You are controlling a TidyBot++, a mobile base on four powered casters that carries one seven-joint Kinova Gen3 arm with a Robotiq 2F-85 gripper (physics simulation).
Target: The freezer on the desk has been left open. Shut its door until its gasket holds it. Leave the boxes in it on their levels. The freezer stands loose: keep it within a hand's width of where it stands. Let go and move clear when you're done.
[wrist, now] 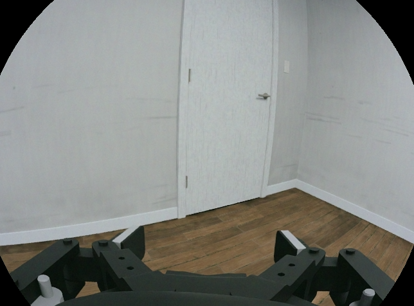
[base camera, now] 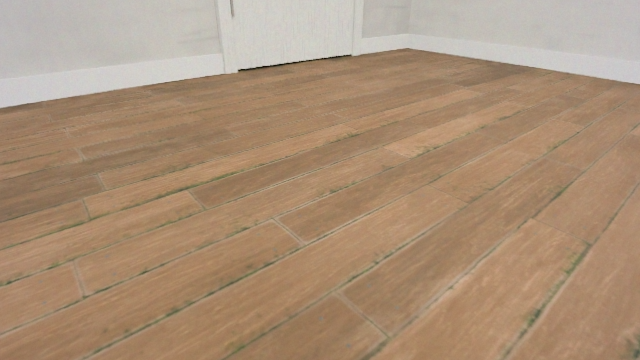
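Frame: origin at the arm's base, x left, y ahead, z down, level; centimetres.
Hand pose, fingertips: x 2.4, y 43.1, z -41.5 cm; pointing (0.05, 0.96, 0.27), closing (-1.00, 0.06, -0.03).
Note:
After its pixels a point has its place.
My gripper (wrist: pixel 209 244) is open, its two fingers standing wide apart at the bottom of the wrist view, with floor and wall showing between and beyond them. It touches nothing that I can see. The freezer, its door, the boxes and the desk do not show in the base camera view or in the wrist view, so I cannot tell how the door stands.
A white room door (base camera: pixel 295 30) @(x 1.7, y 206.3, z 23.2 cm) (wrist: pixel 227 110) with a lever handle (wrist: pixel 264 96) is set in the grey wall (base camera: pixel 100 35) @(x 74.6, y 154.7, z 19.4 cm) (wrist: pixel 90 115). A white baseboard (base camera: pixel 110 72) @(x 73.8, y 153.6, z 32.9 cm) (wrist: pixel 100 223) runs along the walls to a corner at the right. The floor (base camera: pixel 300 200) @(x 0.2, y 66.3, z 39.7 cm) (wrist: pixel 215 240) is brown planks.

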